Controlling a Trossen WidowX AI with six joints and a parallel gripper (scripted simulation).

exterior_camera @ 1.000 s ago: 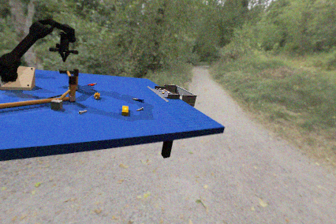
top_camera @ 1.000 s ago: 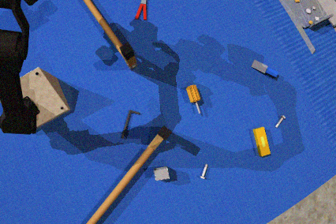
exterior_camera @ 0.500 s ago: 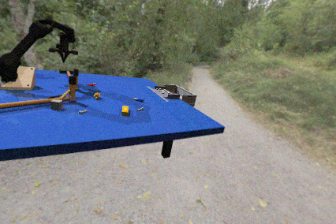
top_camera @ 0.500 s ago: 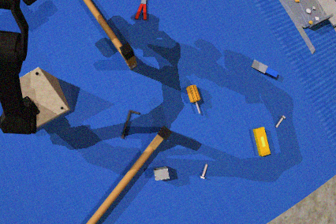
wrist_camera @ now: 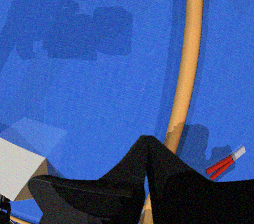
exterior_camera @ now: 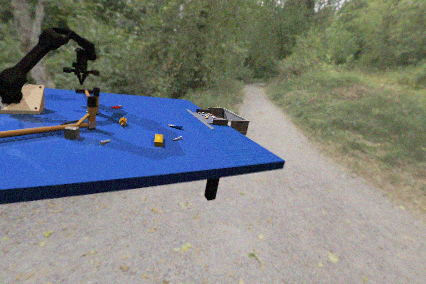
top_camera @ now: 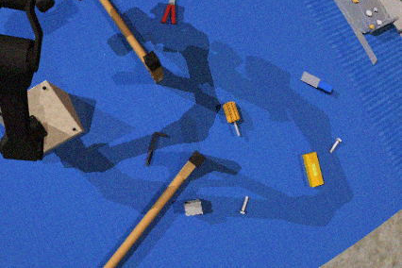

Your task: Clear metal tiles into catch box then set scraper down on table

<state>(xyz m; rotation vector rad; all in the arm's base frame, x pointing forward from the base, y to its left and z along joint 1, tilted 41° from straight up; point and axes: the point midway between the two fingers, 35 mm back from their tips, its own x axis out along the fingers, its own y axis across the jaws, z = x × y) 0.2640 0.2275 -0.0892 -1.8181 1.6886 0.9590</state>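
The long scraper lies 5 cm below my gripper tip, 5 cm ahead of it and 3 cm to the left of it. Also, from my gripper tip: black hex key 40 cm to the right, 11 cm below; red-handled tool 21 cm ahead, 11 cm below, 7 cm to the right; orange-handled tool 43 cm to the right, 20 cm ahead, 10 cm below.
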